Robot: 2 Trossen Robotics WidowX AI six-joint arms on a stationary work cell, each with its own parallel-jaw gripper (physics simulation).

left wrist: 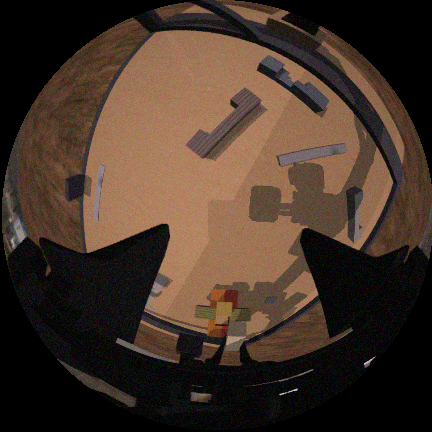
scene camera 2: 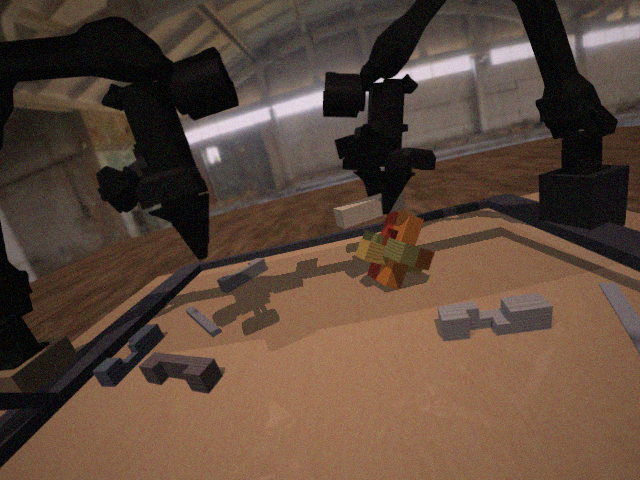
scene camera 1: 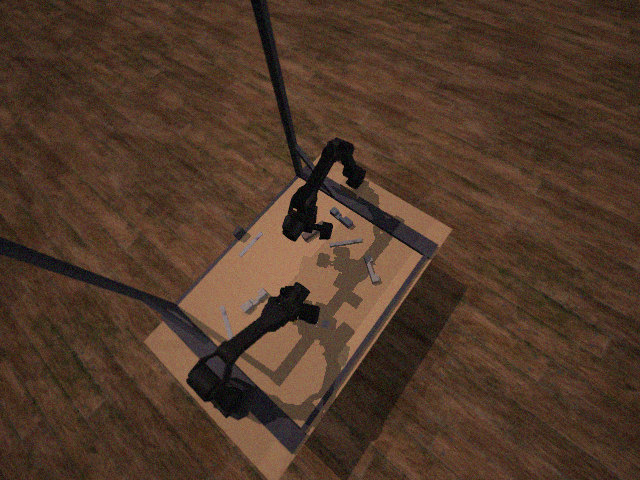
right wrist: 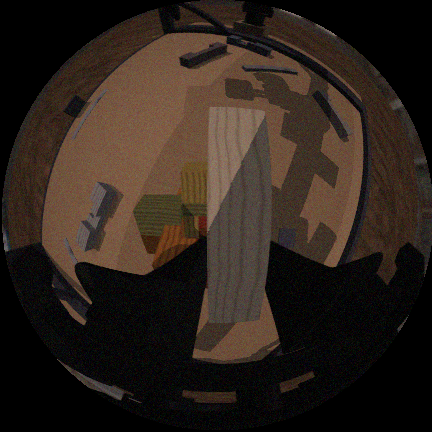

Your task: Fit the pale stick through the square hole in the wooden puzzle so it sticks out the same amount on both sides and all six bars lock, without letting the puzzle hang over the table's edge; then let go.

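Places are measured from the left arm's base along level axes (x back, y left, z down), in millimetres.
Pixels of known places: left gripper, between the fingertips: (left wrist: 238,233) (scene camera 2: 204,251) (scene camera 1: 309,236); right gripper, between the fingertips: (scene camera 2: 380,213) (scene camera 1: 298,308) (right wrist: 231,242); left arm's base, origin of its link: (scene camera 2: 21,356) (scene camera 1: 354,181) (right wrist: 253,23); right arm's base, origin of its link: (left wrist: 187,354) (scene camera 2: 582,170) (scene camera 1: 232,398).
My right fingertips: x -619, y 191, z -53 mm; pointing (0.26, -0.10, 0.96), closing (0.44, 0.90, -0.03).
For each thing: its top centre in the pictures, then the offset to it from my right fingertips. "pt": a spot on its surface instead.
- pale stick, centre of its top: (right wrist: 240,220) (scene camera 2: 368,198) (left wrist: 233,344) dx +15, dy -8, dz -30 mm
- grey notched bar, centre of its top: (scene camera 2: 492,306) (right wrist: 87,218) (left wrist: 150,292) (scene camera 1: 253,299) dx -90, dy -194, dz +88 mm
- brown notched bar, centre of its top: (left wrist: 223,119) (scene camera 2: 174,362) (right wrist: 204,48) (scene camera 1: 313,229) dx +319, dy -200, dz +88 mm
- blue-grey notched bar, centre of its top: (left wrist: 297,79) (scene camera 2: 127,345) (right wrist: 249,40) (scene camera 1: 341,216) dx +450, dy -142, dz +88 mm
- thin strip, centre of its top: (left wrist: 317,152) (scene camera 2: 200,317) (right wrist: 272,67) (scene camera 1: 345,242) dx +364, dy -50, dz +108 mm
- dark rim, a spot on its surface: (scene camera 2: 289,247) pt dx +238, dy +258, dz +106 mm
The multicoloured wooden puzzle (scene camera 2: 400,250) (left wrist: 224,308) (right wrist: 160,212) rests tilted on the table; in scene camera 1 the right arm hides it. The pale stick (scene camera 2: 357,212) (right wrist: 237,200) is in the air, roughly level, up and to the left of the puzzle in scene camera 2 and apart from its hole. My right gripper (scene camera 2: 386,206) (right wrist: 231,242) is shut on the pale stick, above the puzzle; the stick covers part of the puzzle in the right wrist view. My left gripper (scene camera 2: 202,254) (left wrist: 238,233) is open and empty, high above the table, well away from the puzzle.
A grey notched bar (scene camera 1: 249,305) (scene camera 2: 527,315) lies near the puzzle. A brown notched bar (scene camera 2: 180,364) (left wrist: 230,122), a blue-grey notched bar (scene camera 2: 147,336) (left wrist: 311,96) and a thin strip (scene camera 1: 346,242) (left wrist: 312,154) lie on the left arm's side. A dark rim (scene camera 2: 289,247) borders the table.
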